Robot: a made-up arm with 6 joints.
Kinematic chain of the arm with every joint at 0, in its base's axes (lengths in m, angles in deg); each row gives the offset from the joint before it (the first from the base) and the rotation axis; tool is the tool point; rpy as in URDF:
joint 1: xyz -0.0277 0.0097 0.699 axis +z
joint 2: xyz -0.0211 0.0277 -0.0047 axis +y
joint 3: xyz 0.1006 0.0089 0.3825 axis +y
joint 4: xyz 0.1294 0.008 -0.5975 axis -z
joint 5: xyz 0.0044 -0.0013 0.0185 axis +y
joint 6: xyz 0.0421 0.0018 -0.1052 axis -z
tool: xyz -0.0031 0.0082 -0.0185 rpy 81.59 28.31 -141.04
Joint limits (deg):
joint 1: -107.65..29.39
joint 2: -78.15..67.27
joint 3: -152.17..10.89
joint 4: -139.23..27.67
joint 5: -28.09..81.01
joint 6: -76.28..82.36
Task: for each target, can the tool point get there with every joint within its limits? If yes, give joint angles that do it. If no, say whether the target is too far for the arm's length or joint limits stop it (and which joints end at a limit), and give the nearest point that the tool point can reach.
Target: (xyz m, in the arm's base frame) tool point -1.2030 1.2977 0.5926
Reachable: no: too far | nearest point -0.7275 0.7766 1.1141 | short by 0.877 m
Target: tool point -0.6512 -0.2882 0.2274
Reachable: no: joint limits stop it (at a limit: joint 1, joint 5) | nearest point -0.2359 -0.4204 0.2274 | short by 0.436 m
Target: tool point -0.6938 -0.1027 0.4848
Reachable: no: joint limits stop it (at a limit: joint 2, joint 3, joint 6) | nearest point -0.3335 -0.0419 0.5003 | short by 0.366 m
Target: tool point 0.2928 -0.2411 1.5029
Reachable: yes | joints -33.39 -31.13 -87.16 -87.88 55.24 -47.44
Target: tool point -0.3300 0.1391 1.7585
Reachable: yes | joints -13.38 -41.46 -137.34 -14.20 13.34 -5.85
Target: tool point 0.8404 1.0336 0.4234
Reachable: no: too far | nearest point 0.7789 0.6357 0.5147 | short by 0.413 m
